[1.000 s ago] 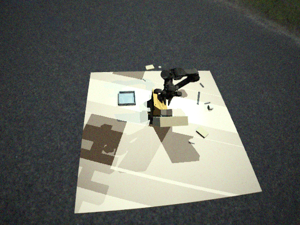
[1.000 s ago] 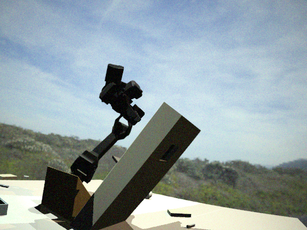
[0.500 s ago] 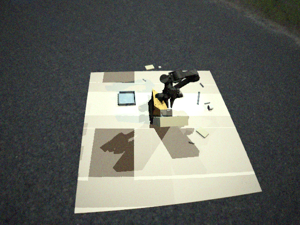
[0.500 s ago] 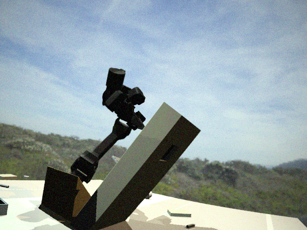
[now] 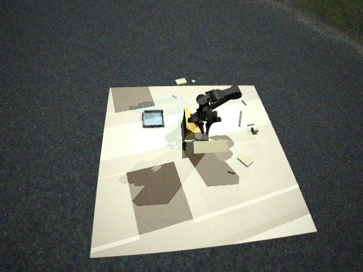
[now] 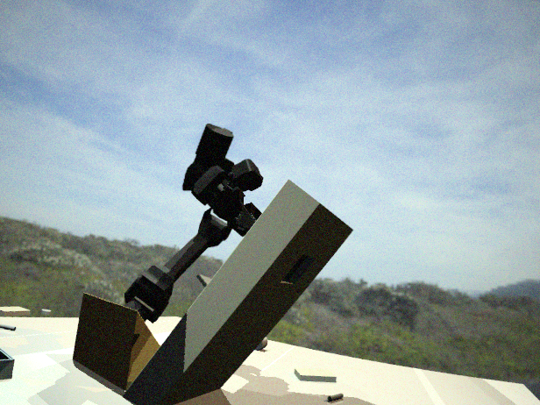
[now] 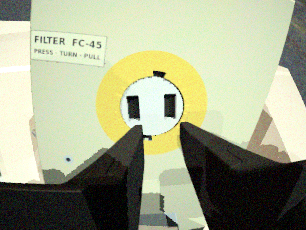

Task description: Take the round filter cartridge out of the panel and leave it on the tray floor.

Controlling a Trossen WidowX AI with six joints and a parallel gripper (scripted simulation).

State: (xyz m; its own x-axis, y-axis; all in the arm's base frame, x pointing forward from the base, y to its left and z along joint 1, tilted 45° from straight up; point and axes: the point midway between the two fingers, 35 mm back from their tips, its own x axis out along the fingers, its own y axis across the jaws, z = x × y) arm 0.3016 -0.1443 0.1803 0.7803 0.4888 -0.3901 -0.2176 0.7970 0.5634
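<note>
Now: gripper tip 4 cm short of the round filter cartridge, 1 cm to the right of it and 3 cm above it. Also, from my gripper tip: blue-grey tray (36 cm behind, 32 cm to the right, 29 cm below).
</note>
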